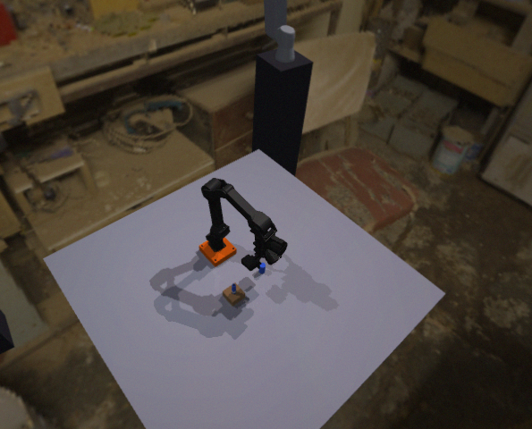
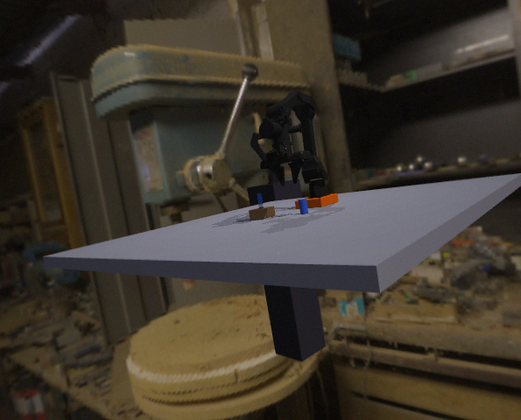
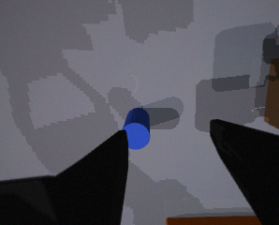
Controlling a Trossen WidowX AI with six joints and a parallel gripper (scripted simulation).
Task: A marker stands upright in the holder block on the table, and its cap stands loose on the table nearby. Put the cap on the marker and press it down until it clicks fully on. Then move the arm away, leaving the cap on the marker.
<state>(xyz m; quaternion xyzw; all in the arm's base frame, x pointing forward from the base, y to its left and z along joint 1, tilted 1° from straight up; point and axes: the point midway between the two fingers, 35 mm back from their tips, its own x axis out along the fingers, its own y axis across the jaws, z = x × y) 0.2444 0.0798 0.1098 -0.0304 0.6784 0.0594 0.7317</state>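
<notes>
My gripper tip is now 8 cm above the blue cap, 3 cm past it and 2 cm to the right of it. Round my gripper tip: holder block 15 cm to the right, 9 cm below, 1 cm ahead; blue marker 15 cm to the right, 3 cm below, 1 cm ahead.
</notes>
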